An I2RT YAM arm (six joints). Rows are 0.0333 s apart.
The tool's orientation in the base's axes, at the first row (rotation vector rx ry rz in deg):
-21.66, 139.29, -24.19
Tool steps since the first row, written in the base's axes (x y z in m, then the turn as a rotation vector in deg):
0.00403, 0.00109, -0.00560, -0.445, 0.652, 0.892
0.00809, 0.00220, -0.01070, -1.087, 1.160, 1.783
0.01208, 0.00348, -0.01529, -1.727, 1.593, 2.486
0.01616, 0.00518, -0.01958, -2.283, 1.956, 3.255
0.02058, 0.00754, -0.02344, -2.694, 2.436, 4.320
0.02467, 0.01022, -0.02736, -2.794, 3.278, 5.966
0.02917, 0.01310, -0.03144, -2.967, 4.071, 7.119
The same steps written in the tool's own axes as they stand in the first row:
-0.00043, 0.00250, 0.00651, -0.384, 0.319, -1.082
-0.00116, 0.00482, 0.01266, -0.564, 0.540, -2.258
-0.00218, 0.00710, 0.01835, -0.618, 0.765, -3.276
-0.00358, 0.00964, 0.02378, -0.745, 0.887, -4.277
-0.00571, 0.01255, 0.02898, -1.185, 0.977, -5.431
-0.00768, 0.01584, 0.03394, -2.306, 1.120, -6.897
-0.00994, 0.01929, 0.03924, -3.088, 1.421, -8.031

